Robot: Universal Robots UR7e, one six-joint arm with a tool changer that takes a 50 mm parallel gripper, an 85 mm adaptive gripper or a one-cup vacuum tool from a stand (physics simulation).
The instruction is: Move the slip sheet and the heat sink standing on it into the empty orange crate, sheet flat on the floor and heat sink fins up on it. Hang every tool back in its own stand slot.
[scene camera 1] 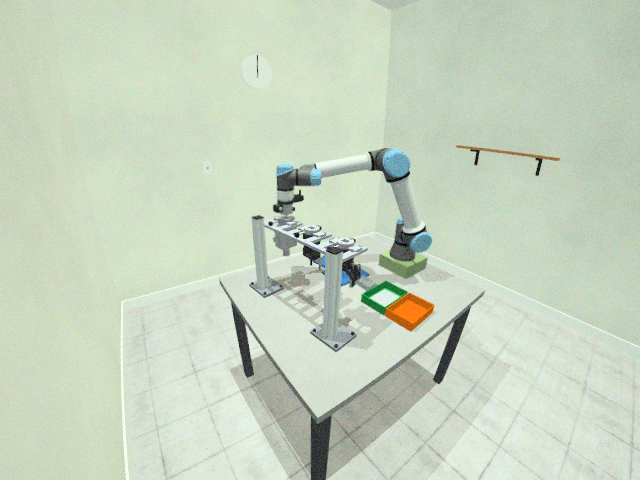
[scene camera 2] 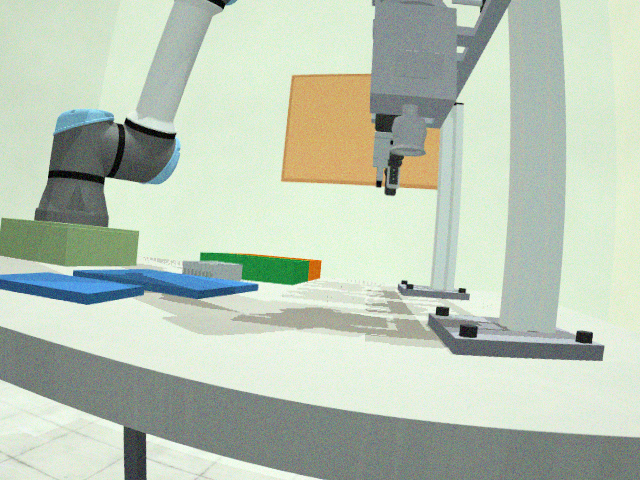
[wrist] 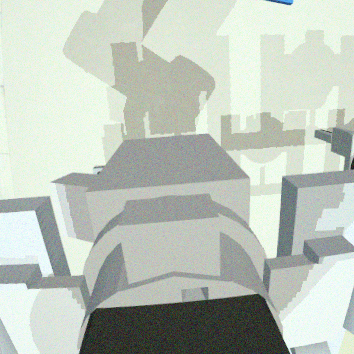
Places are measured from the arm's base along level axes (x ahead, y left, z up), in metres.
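Pixels of known places: arm's base at its link origin: [scene camera 1: 402, 255] [scene camera 2: 71, 224].
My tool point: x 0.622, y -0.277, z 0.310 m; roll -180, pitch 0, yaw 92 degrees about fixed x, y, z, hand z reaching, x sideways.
For each thing: its middle in the pictures, then the offset to it from my tool point.
- grey finned heat sink at the middle of its body: [scene camera 2: 213, 271] [scene camera 1: 366, 283] dx -0.297, dy +0.271, dz -0.369 m
- green crate at the middle of its body: [scene camera 2: 266, 266] [scene camera 1: 397, 303] dx -0.260, dy +0.483, dz -0.362 m
- grey vacuum tool at the middle of its body: [wrist: 154, 215] [scene camera 2: 410, 59] [scene camera 1: 284, 235] dx +0.001, dy -0.011, dz -0.116 m
A grey finned heat sink [scene camera 1: 368, 282] [scene camera 2: 219, 269] stands low on the table, between a blue plate and the green crate. The slip sheet under it cannot be made out. A white sheet-like area [scene camera 1: 385, 296] shows inside the green crate [scene camera 1: 373, 304] [scene camera 2: 273, 270]. The orange crate [scene camera 1: 411, 311] [scene camera 2: 314, 269] adjoins it and looks empty. The arm's wrist is over the far stand slot, right above or on the grey vacuum tool [scene camera 1: 285, 241] [scene camera 2: 413, 62] [wrist: 170, 162]; whether they are coupled is unclear. Its cup [scene camera 2: 408, 142] holds nothing. The adaptive gripper [scene camera 1: 353, 273] and the parallel gripper [scene camera 1: 311, 253] hang in their slots.
The tool stand has two upright posts [scene camera 1: 333, 299] [scene camera 2: 535, 170] with bolted foot plates [scene camera 1: 333, 336] [scene camera 2: 522, 345]. Blue plates [scene camera 1: 352, 275] [scene camera 2: 56, 286] lie on the table. The arm's green base block [scene camera 1: 403, 264] [scene camera 2: 100, 248] stands behind them.
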